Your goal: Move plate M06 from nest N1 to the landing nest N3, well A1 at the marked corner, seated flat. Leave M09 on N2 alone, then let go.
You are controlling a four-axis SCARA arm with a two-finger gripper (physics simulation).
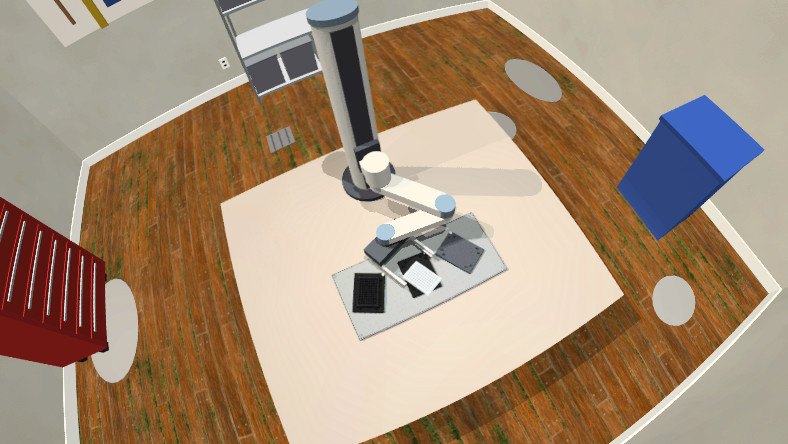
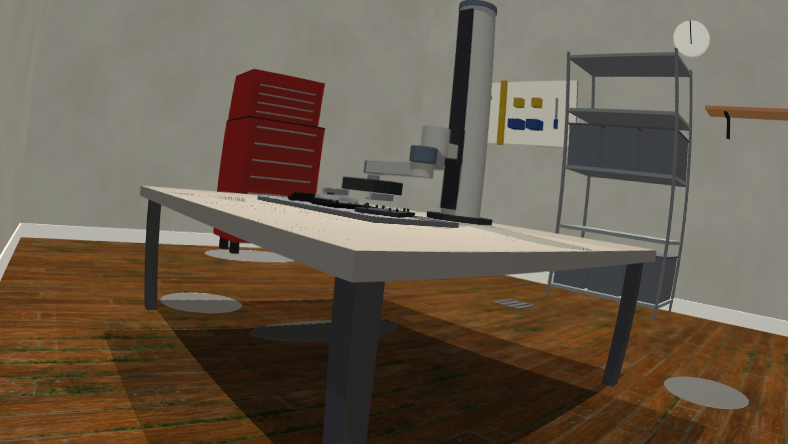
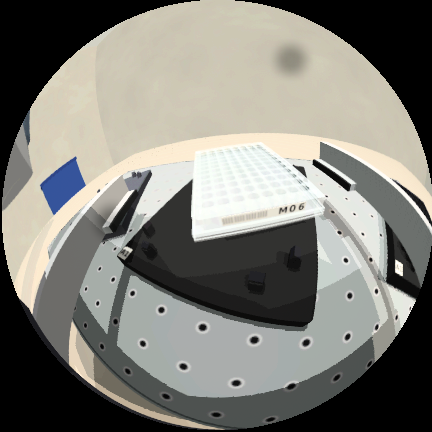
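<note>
White plate M06 (image 1: pixel 421 277) (image 2: pixel 342 200) (image 3: pixel 245 185) lies on the black middle nest (image 1: pixel 408 266) (image 3: pixel 210 267), turned at an angle to it and shifted off its middle; several pegs and an A1 label (image 3: pixel 125 252) show beside it. Whether it lies flat is hard to tell. My gripper (image 1: pixel 409 260) (image 2: pixel 358 194) (image 3: pixel 224 159) is open and empty. Its fingers hang above nest level on either side, apart from the plate. A black plate (image 1: pixel 368 292) sits on the left nest; its label is unreadable. The dark grey right nest (image 1: pixel 460 252) (image 2: pixel 384 211) shows pegs and no plate. Nest numbers are unreadable.
The nests stand on a grey perforated board (image 1: pixel 386 322) (image 3: pixel 220 360) on the pale table (image 1: pixel 308 375) (image 2: pixel 441 242). The arm's column (image 1: pixel 347 99) (image 2: pixel 478 110) rises behind the board. A red cabinet (image 1: pixel 49 297) (image 2: pixel 272 148) and a blue block (image 1: pixel 678 170) stand away from the table.
</note>
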